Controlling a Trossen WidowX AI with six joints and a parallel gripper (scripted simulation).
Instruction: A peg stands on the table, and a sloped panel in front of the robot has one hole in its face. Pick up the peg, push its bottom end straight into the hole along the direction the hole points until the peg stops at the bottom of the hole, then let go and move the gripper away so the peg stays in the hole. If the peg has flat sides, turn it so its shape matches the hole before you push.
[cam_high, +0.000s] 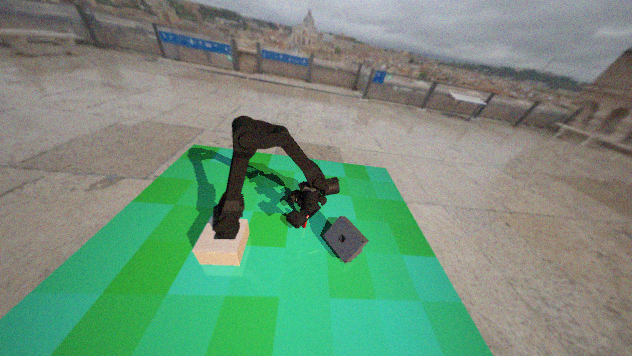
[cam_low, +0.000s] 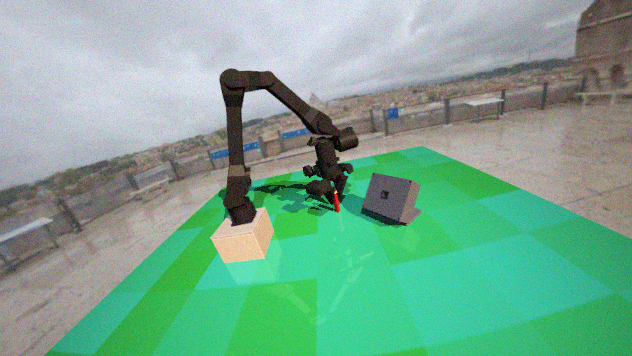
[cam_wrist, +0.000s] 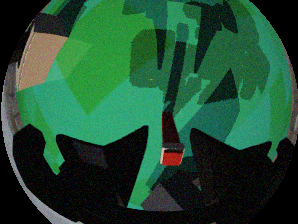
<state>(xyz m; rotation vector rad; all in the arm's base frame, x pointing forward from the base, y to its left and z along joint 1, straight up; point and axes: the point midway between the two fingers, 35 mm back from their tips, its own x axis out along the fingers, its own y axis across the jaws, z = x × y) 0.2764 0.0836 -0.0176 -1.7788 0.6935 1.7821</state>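
Now: the grey sloped panel 15 cm ahead of my gripper tip, 9 cm to the right of it and 2 cm above it. From my gripper tip the other things lie so: red peg: 2 cm above.
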